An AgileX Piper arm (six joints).
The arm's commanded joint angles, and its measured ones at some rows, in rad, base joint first. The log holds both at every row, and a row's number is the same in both.
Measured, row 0:
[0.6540, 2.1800, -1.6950, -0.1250, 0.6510, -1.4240]
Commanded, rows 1 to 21:
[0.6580, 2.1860, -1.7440, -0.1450, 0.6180, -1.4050]
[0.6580, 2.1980, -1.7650, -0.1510, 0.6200, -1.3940]
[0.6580, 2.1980, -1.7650, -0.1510, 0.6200, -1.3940]
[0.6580, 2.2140, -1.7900, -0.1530, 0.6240, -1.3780]
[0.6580, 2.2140, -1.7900, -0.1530, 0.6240, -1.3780]
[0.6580, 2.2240, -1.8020, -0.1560, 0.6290, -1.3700]
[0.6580, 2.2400, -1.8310, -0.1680, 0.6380, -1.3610]
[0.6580, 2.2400, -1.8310, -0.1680, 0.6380, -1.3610]
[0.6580, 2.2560, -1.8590, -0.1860, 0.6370, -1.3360]
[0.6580, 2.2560, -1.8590, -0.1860, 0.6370, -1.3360]
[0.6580, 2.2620, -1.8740, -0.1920, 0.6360, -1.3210]
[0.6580, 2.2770, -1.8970, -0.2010, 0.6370, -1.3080]
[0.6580, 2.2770, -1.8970, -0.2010, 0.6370, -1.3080]
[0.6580, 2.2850, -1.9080, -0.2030, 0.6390, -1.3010]
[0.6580, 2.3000, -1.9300, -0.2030, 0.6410, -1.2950]
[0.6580, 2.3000, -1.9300, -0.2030, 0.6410, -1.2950]
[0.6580, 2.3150, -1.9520, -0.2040, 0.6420, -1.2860]
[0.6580, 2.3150, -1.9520, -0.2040, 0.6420, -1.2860]
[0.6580, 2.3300, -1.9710, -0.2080, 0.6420, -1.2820]
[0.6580, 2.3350, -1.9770, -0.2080, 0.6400, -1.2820]
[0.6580, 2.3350, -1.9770, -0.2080, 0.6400, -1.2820]
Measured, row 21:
[0.6540, 2.3350, -1.9390, -0.1920, 0.6880, -1.2980]
